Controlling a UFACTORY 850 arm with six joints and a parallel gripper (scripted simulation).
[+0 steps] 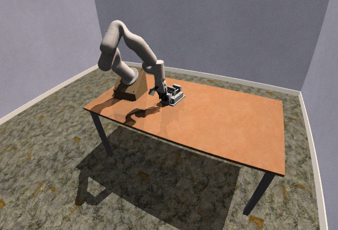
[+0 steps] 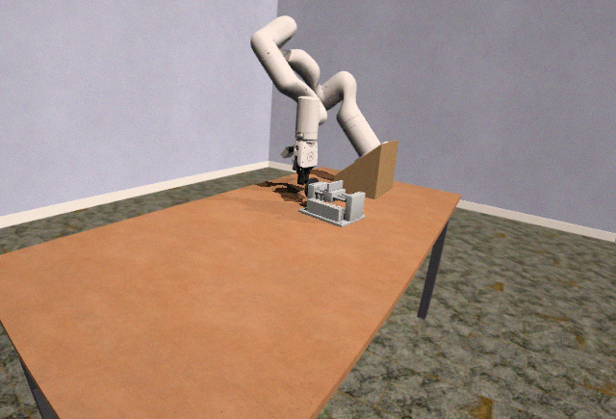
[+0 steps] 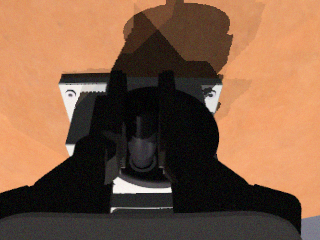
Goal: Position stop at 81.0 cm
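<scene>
My hand is 2 cm to the right of the handwheel and 1 cm above it. From my hand the other things lie so: grey stop fixture (15 cm to the left, 2 cm ahead, 1 cm below).
</scene>
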